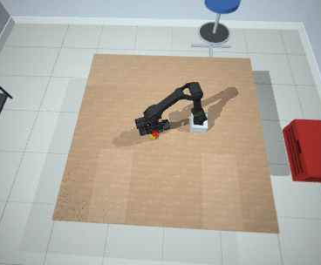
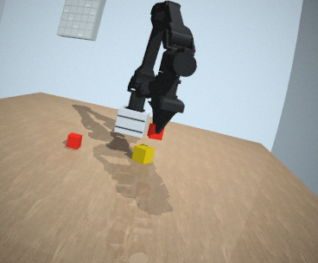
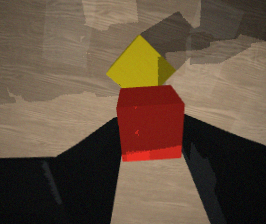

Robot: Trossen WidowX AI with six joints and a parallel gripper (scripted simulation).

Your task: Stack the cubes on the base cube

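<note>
The yellow cube lies 7 cm below my gripper tip, 2 cm to the right of it and 1 cm ahead of it.
</note>
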